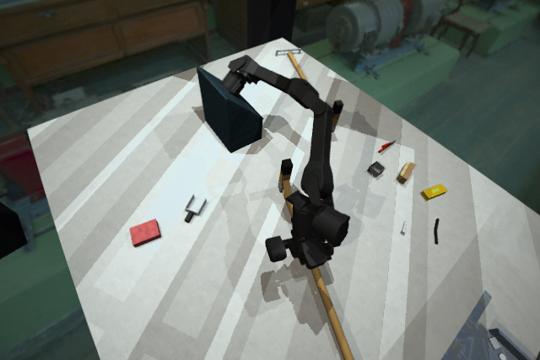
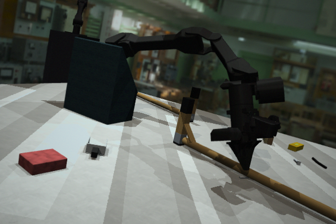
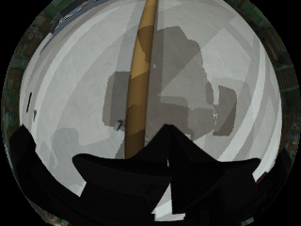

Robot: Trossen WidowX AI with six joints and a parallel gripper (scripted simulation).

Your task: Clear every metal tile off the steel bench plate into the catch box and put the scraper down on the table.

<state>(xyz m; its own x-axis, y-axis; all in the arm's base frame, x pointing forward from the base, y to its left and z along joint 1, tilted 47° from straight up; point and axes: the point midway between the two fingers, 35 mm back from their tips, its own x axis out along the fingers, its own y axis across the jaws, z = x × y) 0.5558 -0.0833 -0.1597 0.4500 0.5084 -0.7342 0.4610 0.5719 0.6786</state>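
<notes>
My gripper tip is now 4 cm short of the long scraper, 3 cm below it and 2 cm to the right of it. Also, from my gripper tip: grey box (45 cm to the left, 5 cm behind, 3 cm below); grey bracket (33 cm behind, 13 cm to the right, 3 cm below); red block (36 cm behind, 27 cm to the right, 2 cm below).
</notes>
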